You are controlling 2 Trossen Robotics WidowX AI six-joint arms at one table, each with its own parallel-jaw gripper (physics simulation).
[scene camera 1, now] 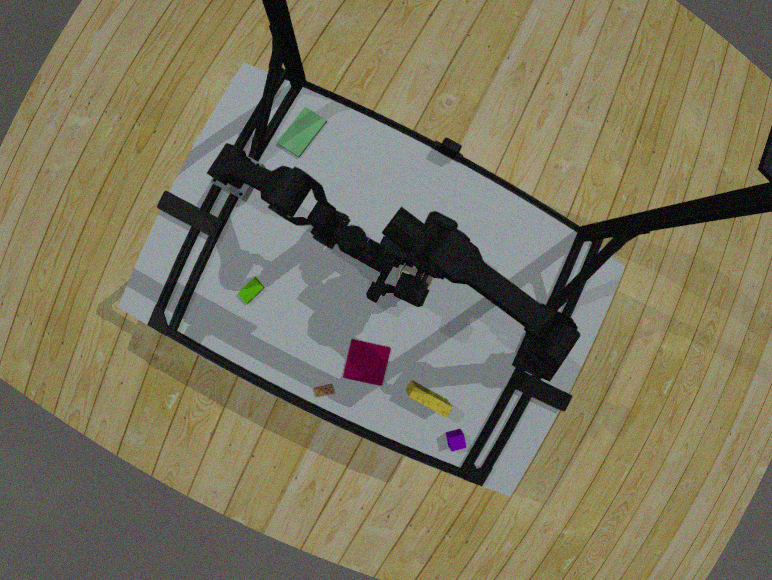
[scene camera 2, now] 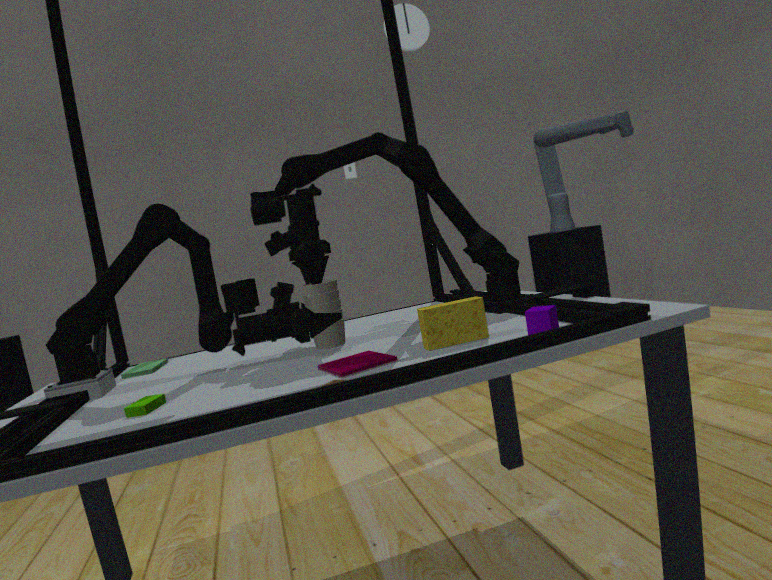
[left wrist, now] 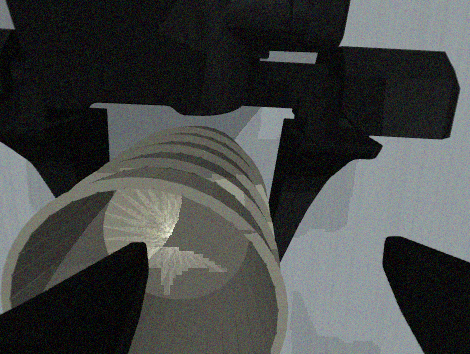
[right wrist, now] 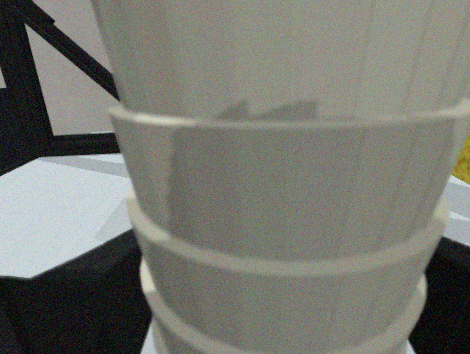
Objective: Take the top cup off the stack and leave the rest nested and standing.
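Pixels of known places: left gripper, fingertip midpoint: (left wrist: 265, 253) (right wrist: 126, 95); right gripper, fingertip midpoint: (scene camera 2: 338, 313) (left wrist: 183, 272); left arm's base, origin of the base link: (scene camera 2: 505, 298); right arm's base, origin of the base link: (scene camera 1: 236, 172) (scene camera 2: 79, 378).
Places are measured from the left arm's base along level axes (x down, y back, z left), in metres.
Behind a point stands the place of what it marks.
Note:
A stack of several nested grey-beige cups (scene camera 2: 332, 335) {x -0.004, y -0.397, z -0.015 m} (right wrist: 269, 288) stands upright on the table (scene camera 1: 453, 190) {x 0.021, y -0.381, z -0.296 m}. The top cup (scene camera 2: 326, 296) (left wrist: 205, 242) {x -0.063, y -0.394, z -0.059 m} (right wrist: 255, 53) sits in the stack. My right gripper (scene camera 2: 322, 326) (scene camera 1: 375, 254) reaches in level from the left and is shut on the lower part of the stack. My left gripper (scene camera 2: 315, 279) {x -0.094, y -0.405, z -0.081 m} (left wrist: 265, 253) {x -0.094, y -0.405, z -0.081 m} (scene camera 1: 401, 284) points down at the top cup's rim and is open, with one finger over the cup's mouth and the other outside the wall. In scene camera 1 the arms hide the cups.
On the table lie a magenta flat square (scene camera 1: 367, 361) {x 0.014, y -0.405, z 0.185 m} (scene camera 2: 357, 363) {x 0.013, y -0.408, z 0.210 m}, a yellow block (scene camera 1: 429, 398) {x -0.048, y -0.239, z 0.199 m} (scene camera 2: 453, 322) {x -0.017, y -0.236, z 0.220 m}, a purple cube (scene camera 1: 456, 440) {x -0.019, y -0.115, z 0.282 m} (scene camera 2: 541, 319) {x -0.004, y -0.121, z 0.304 m}, a small brown block (scene camera 1: 324, 390) {x 0.014, y -0.473, z 0.297 m}, a bright green block (scene camera 1: 250, 290) {x 0.006, y -0.739, z 0.143 m} (scene camera 2: 144, 404) {x 0.006, y -0.737, z 0.170 m} and a pale green tile (scene camera 1: 302, 132) {x 0.011, y -0.793, z -0.272 m} (scene camera 2: 144, 367) {x 0.011, y -0.795, z -0.256 m}.

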